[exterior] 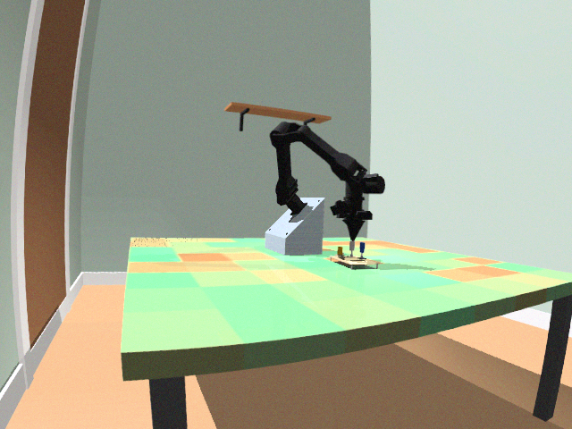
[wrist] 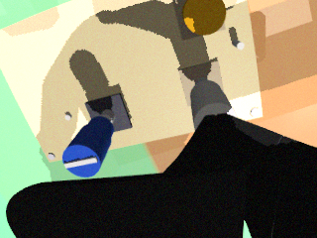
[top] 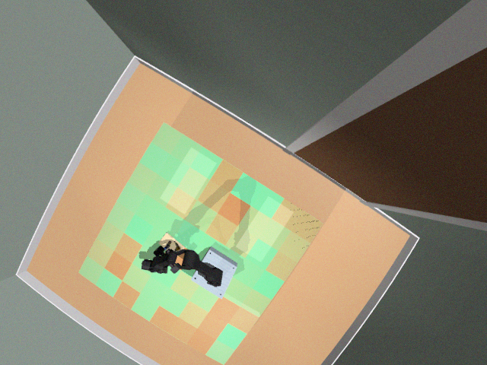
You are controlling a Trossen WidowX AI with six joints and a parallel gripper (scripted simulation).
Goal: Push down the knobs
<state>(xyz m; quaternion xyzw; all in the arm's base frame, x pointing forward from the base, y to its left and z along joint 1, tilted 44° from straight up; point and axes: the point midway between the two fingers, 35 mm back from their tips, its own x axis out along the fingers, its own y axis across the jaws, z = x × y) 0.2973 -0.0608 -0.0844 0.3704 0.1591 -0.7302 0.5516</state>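
My gripper tip is now 60 mm short of the blue knob, 10 mm to the left of it and 10 mm above it. Also, from my gripper tip: white knob: 10 mm below.
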